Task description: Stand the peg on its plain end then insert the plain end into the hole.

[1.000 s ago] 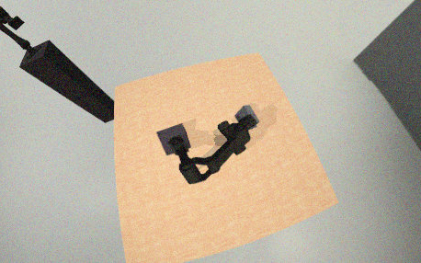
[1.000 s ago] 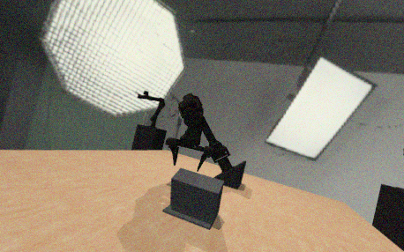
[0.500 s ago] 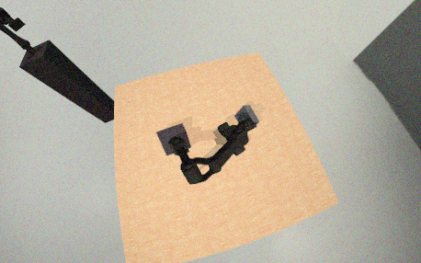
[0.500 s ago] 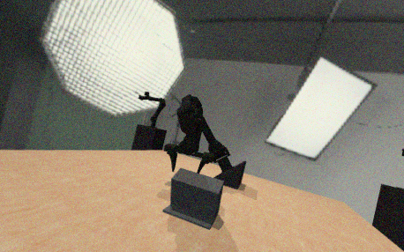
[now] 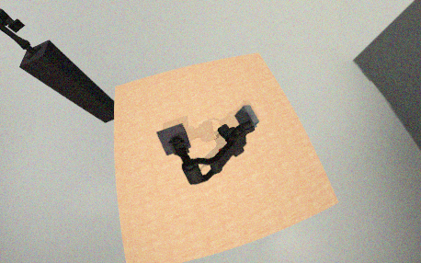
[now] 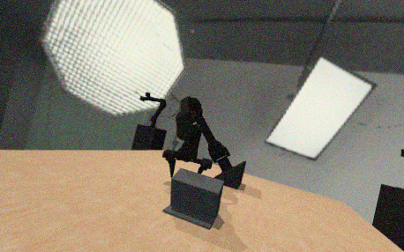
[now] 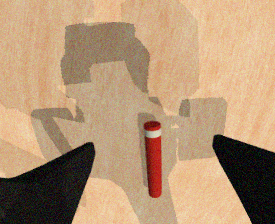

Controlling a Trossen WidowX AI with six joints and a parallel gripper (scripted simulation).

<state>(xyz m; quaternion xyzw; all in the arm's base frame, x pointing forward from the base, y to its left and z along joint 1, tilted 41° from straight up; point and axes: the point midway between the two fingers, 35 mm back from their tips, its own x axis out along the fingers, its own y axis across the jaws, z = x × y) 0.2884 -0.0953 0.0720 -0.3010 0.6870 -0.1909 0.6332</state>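
Now: gripper tip 1 cm past the red peg and 2 cm above it. Round my gripper tip: sloped panel: 17 cm ahead, 11 cm to the left, 2 cm above.
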